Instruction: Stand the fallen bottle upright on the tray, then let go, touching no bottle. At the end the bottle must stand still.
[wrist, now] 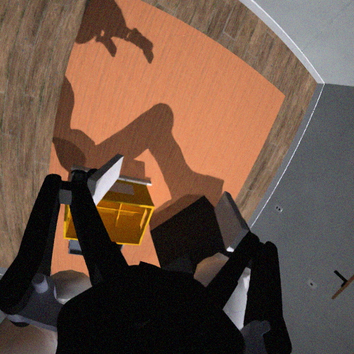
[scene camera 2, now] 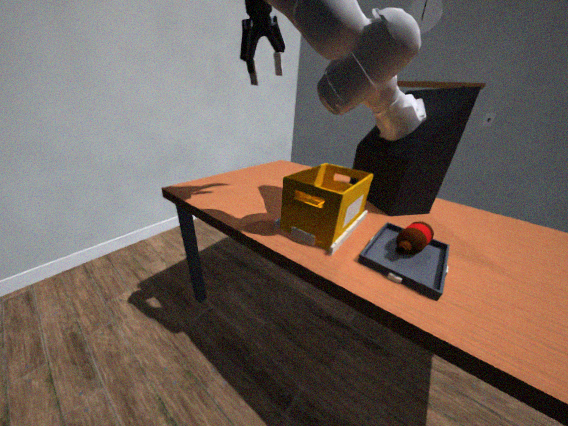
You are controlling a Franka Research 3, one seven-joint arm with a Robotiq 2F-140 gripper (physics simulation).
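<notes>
A brown bottle with a red band (scene camera 2: 416,238) lies on its side on the dark grey tray (scene camera 2: 415,287), its neck pointing toward the table's front edge in the scene view. The bottle does not show in the wrist view. A small strip of the tray (wrist: 76,248) shows there beyond the crate. My gripper (scene camera 2: 266,70) (wrist: 171,184) is open and empty. It hangs high above the table's far left part, well away from the bottle and the tray.
A yellow crate (scene camera 2: 311,216) (wrist: 125,234) stands on the table (scene camera 2: 500,280) (wrist: 220,90), left of the tray in the scene view. A black pedestal (scene camera 2: 385,175) (wrist: 187,230) stands behind the crate and tray, under the arm's base.
</notes>
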